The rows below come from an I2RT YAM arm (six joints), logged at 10 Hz.
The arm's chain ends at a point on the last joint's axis. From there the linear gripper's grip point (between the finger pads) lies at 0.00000 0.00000 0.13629 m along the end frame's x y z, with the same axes.
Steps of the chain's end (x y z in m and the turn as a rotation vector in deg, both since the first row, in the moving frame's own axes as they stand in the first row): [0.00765, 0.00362, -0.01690, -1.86, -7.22, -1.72]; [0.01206, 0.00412, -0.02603, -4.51, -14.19, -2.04]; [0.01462, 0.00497, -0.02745, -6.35, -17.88, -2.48]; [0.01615, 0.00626, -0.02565, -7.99, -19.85, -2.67]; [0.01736, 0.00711, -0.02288, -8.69, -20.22, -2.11]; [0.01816, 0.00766, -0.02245, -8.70, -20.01, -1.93]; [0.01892, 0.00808, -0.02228, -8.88, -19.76, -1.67]
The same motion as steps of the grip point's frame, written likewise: [-0.00941, 0.00829, -0.01805, -1.86, -7.22, -1.72]; [-0.02112, 0.01532, -0.03061, -4.51, -14.19, -2.04]; [-0.02680, 0.02071, -0.03485, -6.35, -17.88, -2.48]; [-0.02952, 0.02591, -0.03504, -7.99, -19.85, -2.67]; [-0.02918, 0.02815, -0.03281, -8.69, -20.22, -2.11]; [-0.02794, 0.02865, -0.03221, -8.70, -20.01, -1.93]; [-0.02666, 0.02938, -0.03191, -8.88, -19.76, -1.67]
